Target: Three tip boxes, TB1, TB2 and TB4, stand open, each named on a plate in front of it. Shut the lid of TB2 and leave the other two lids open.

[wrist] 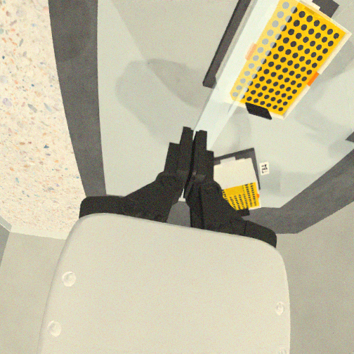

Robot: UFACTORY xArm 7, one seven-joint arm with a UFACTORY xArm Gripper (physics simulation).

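A tip box with a yellow rack (285, 67), which looks like TB2, stands at the upper right; its name plate does not show. Its clear lid (222, 97) looks raised on a slant, overlapping the left part of the rack, with its lower end near my fingertips. My gripper (190, 143) is shut and empty, beside that lid end; whether they touch I cannot tell. A smaller-looking tip box (241, 196) shows below right, partly behind the right finger, with a name plate (264, 168) too small to read surely. Its lid is mostly hidden. The third box does not show.
A dark border band (79, 100) runs down the left side of the pale work surface (117, 165) and continues at the lower right. Speckled flooring (27, 110) lies beyond it at left. Dark edging (225, 45) lies left of the larger box.
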